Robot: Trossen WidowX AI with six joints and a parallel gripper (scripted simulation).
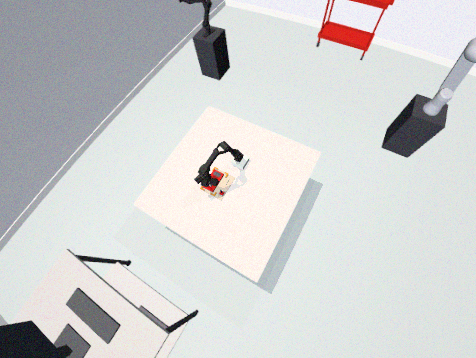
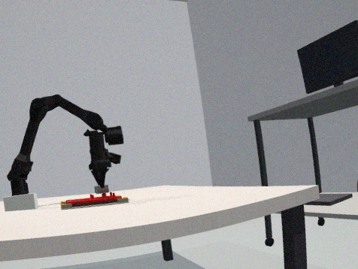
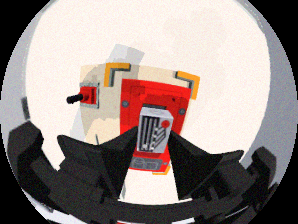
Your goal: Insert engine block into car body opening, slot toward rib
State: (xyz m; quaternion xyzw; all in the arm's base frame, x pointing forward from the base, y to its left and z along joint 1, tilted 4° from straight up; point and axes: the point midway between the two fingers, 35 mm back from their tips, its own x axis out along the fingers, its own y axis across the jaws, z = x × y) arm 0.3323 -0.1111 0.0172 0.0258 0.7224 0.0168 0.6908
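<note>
Right now the grey engine block is 1 cm below my gripper tip.
</note>
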